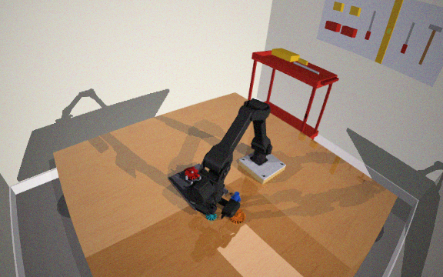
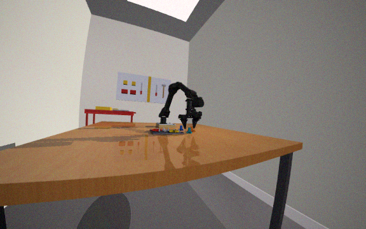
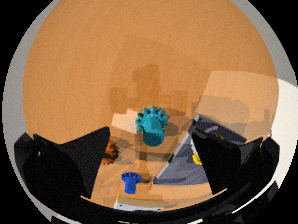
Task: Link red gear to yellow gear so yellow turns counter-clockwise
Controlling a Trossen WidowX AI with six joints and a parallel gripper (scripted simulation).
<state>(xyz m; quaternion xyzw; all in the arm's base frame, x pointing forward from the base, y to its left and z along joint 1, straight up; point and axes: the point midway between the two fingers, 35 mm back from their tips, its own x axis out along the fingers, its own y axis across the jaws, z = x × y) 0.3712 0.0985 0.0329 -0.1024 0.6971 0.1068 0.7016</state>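
My gripper tip is now 20 mm above the teal gear. Round my gripper tip: orange gear 80 mm behind, 60 mm to the left, 20 mm below; yellow gear 20 mm behind, 110 mm to the right, 20 mm below; red gear 70 mm behind, 220 mm to the right, 20 mm below.
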